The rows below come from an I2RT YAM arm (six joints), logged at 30 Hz.
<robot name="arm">
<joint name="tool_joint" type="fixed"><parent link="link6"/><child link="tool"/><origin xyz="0 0 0" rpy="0 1.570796 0"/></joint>
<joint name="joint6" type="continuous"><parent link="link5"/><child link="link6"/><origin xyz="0.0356 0 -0.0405"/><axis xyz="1 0 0"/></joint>
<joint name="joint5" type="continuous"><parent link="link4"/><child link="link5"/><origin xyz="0.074 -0.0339 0.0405"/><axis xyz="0 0 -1"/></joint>
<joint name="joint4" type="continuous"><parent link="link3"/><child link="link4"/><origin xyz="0.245 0.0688 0.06"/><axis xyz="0 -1 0"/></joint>
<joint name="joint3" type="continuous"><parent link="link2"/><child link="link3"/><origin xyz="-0.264 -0.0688 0"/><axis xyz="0 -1 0"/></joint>
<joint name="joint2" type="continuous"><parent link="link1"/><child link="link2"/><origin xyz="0.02 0.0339 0.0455"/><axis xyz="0 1 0"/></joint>
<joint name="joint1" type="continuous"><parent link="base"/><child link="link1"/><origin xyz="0 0 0.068"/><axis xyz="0 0 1"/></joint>
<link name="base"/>
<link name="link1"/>
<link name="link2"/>
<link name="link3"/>
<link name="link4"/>
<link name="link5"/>
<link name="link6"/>
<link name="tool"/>
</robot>
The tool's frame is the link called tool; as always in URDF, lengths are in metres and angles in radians. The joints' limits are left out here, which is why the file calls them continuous.
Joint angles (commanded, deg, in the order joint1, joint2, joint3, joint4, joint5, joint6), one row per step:
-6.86 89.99 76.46 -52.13 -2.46 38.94
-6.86 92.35 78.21 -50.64 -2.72 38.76
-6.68 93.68 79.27 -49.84 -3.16 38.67
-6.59 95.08 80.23 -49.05 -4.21 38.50
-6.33 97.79 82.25 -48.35 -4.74 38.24
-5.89 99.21 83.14 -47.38 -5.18 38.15
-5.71 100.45 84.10 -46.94 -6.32 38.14
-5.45 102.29 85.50 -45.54 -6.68 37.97
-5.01 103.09 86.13 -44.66 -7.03 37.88
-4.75 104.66 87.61 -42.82 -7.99 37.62
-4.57 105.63 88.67 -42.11 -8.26 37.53
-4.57 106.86 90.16 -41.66 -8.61 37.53
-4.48 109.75 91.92 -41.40 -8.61 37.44
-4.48 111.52 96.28 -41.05 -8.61 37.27
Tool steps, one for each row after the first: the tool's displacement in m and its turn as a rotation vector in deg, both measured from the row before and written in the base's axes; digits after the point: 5 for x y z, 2 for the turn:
0.01232 -0.00132 -0.00220 0.05 -0.90 0.27
0.00712 0.00048 -0.00106 0.29 -0.57 0.45
0.00707 0.00037 -0.00210 0.82 -0.46 0.70
0.01246 0.00052 -0.00440 0.36 -0.07 0.73
0.00739 0.00226 -0.00290 0.30 -0.48 0.72
0.00596 0.00126 -0.00201 0.99 -0.26 0.70
0.00996 0.00096 -0.00275 0.15 -1.00 0.57
0.00497 0.00270 -0.00090 0.20 -0.74 0.68
0.01002 0.00151 -0.00043 0.56 -1.84 0.95
0.00572 0.00095 0.00002 0.12 -0.83 0.39
0.00664 -0.00031 0.00029 0.24 -0.73 0.18
0.01093 -0.00022 -0.01001 0.02 0.86 0.17
0.01288 -0.00101 0.01150 -0.32 -2.95 0.14

